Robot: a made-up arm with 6 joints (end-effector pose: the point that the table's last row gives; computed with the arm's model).
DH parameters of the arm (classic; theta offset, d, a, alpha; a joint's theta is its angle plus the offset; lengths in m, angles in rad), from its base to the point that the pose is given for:
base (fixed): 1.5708 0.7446 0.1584 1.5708
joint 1: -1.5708 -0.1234 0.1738 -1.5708
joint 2: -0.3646 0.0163 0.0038 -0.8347
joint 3: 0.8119 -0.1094 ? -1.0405
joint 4: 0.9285 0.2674 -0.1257 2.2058
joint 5: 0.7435 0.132 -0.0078 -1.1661
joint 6: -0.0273 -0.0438 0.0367 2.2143
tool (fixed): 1.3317 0.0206 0 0
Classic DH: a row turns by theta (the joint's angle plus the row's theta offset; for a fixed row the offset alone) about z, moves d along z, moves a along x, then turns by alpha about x.
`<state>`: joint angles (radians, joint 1 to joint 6).
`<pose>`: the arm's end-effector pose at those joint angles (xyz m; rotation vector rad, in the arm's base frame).
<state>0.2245 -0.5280 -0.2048 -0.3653 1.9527 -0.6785</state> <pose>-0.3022 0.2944 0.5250 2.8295 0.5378 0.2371</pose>
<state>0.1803 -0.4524 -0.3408 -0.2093 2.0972 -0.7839</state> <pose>-0.2951 0.2742 0.4942 2.7674 0.3771 0.1733</pose>
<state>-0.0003 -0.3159 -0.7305 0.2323 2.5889 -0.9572</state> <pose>-0.2505 0.2080 0.4080 2.6971 -0.0724 0.0965</pose>
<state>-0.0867 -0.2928 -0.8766 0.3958 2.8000 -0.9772</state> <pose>-0.2216 0.1796 0.3825 2.7275 -0.2294 0.1169</pose>
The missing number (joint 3, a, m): -0.0378
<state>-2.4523 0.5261 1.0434 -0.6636 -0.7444 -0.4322</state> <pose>-0.0614 -0.0560 0.7741 -0.3716 0.6717 -2.6452</pose>
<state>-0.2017 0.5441 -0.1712 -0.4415 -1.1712 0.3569</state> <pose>-0.1349 0.2103 0.7000 -0.2260 2.1134 -0.0248</pose>
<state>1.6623 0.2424 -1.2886 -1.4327 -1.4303 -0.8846</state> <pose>-0.2494 0.2214 0.5794 1.2858 -2.2139 0.9807</pose>
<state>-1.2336 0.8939 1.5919 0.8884 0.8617 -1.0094</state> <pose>-0.0221 0.1282 0.6787 1.0954 -1.4466 2.1290</pose>
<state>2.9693 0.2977 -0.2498 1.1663 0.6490 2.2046</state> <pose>-0.2607 0.2498 0.8795 0.1720 -2.5645 -0.2858</pose>
